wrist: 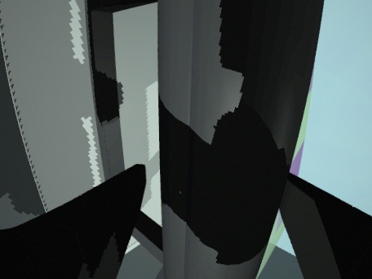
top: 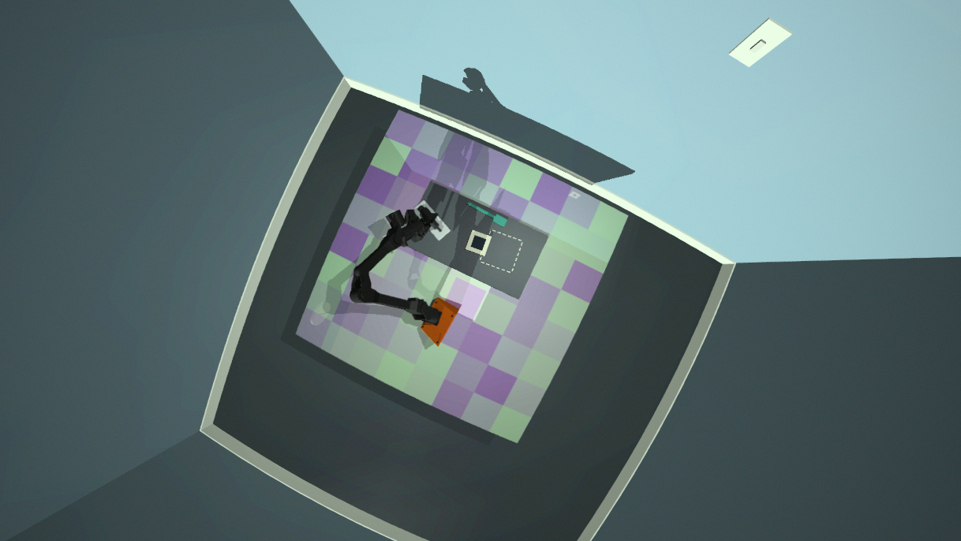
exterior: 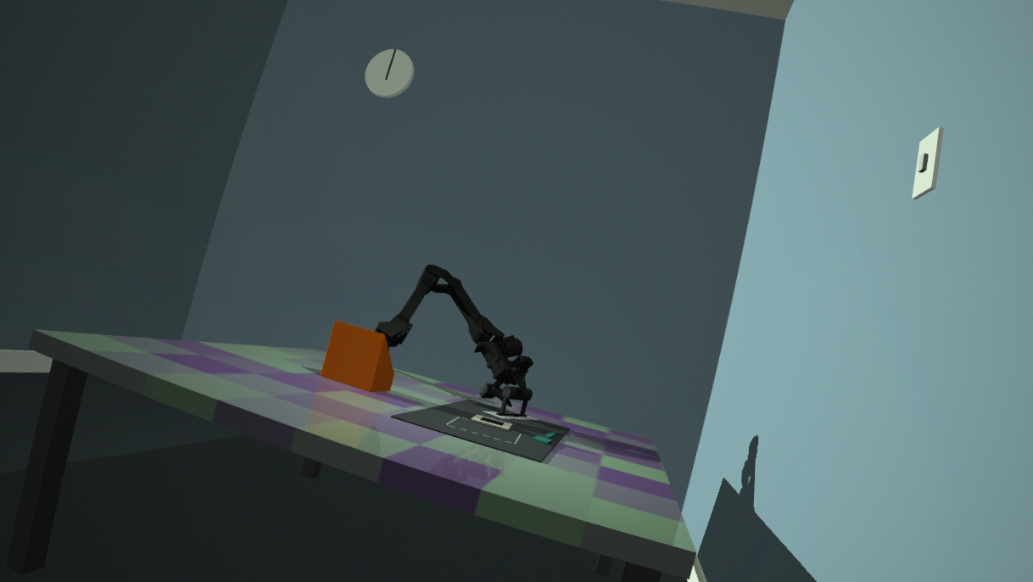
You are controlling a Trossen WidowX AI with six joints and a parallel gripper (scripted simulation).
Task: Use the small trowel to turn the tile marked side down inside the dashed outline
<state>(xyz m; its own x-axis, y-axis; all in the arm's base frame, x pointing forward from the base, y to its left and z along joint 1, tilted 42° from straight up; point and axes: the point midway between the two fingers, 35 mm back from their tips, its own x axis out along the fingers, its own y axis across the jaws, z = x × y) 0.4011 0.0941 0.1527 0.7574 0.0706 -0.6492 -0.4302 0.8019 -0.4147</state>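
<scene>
Now: gripper tip 20 mm past the trowel, 20 mm above it and 10 mm to the right of it. Round my gripper tip: cream tile (230 mm to the right, 50 mm below, 40 mm behind); then teal tool (240 mm to the right, 110 mm ahead, 50 mm below).
</scene>
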